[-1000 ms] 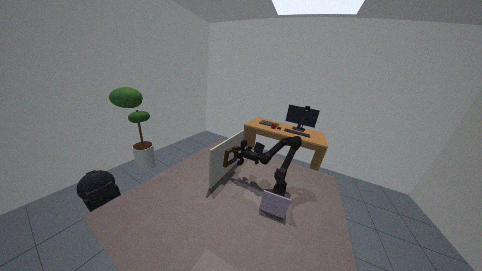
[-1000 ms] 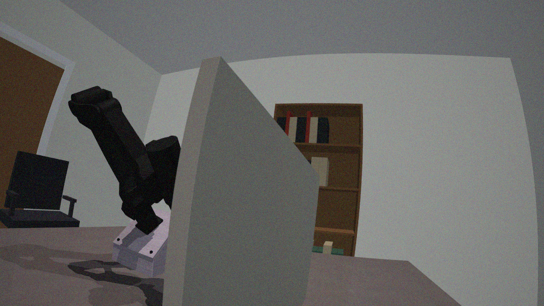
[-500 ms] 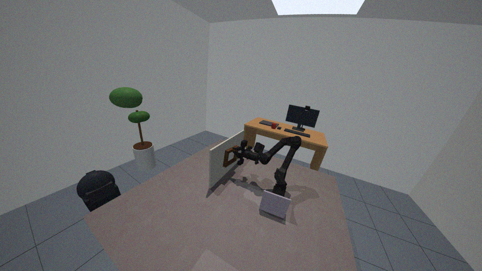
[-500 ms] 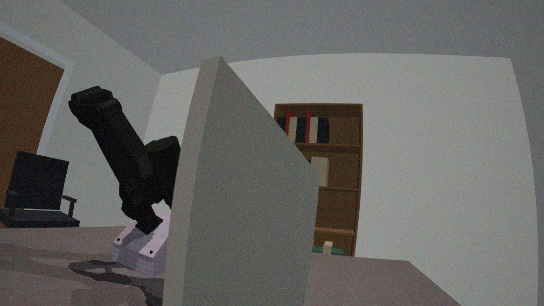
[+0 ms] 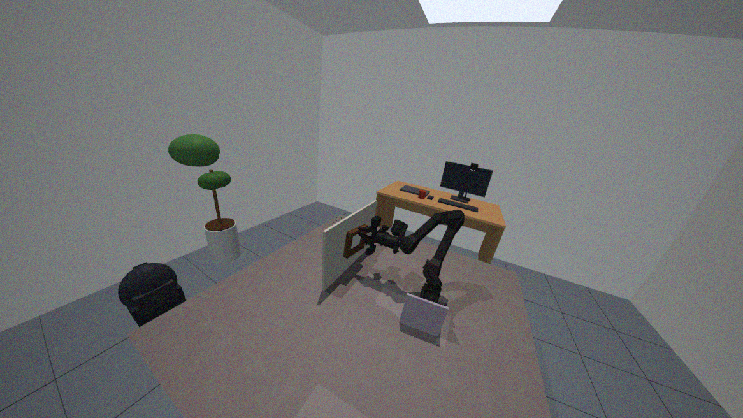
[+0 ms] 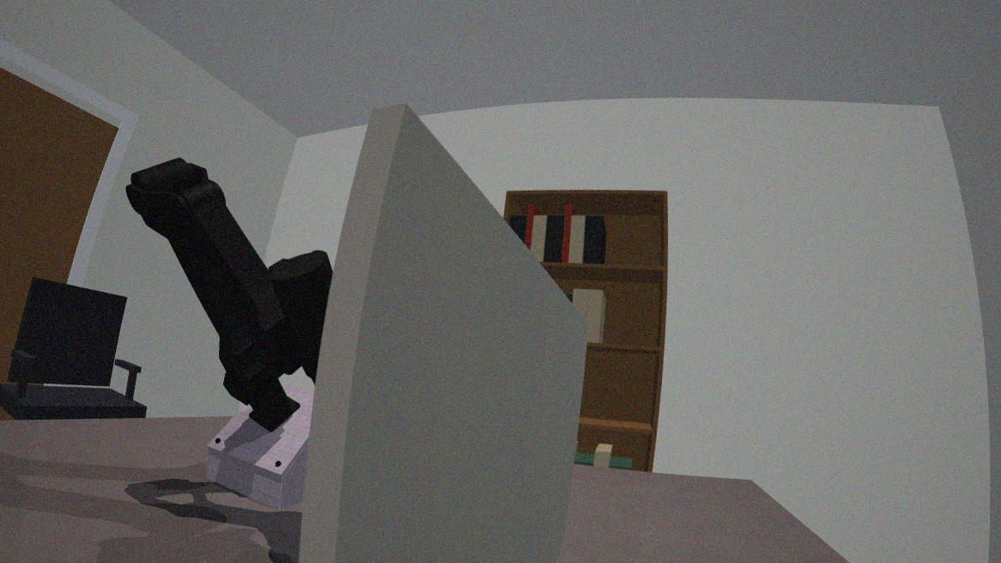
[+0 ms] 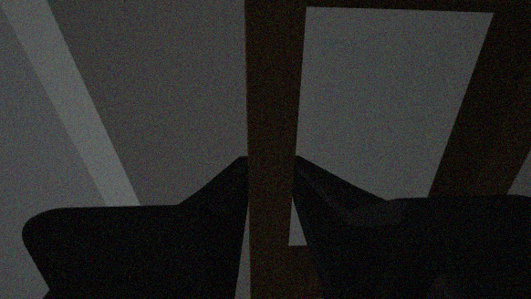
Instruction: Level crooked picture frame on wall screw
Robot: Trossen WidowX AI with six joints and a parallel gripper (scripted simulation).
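Now: the brown wooden picture frame 50 mm below my gripper tip, 10 mm to the left of it and 10 mm ahead of it. The rest, counted from my gripper tip: wall panel: 70 mm below, 20 mm ahead, 10 mm to the right.
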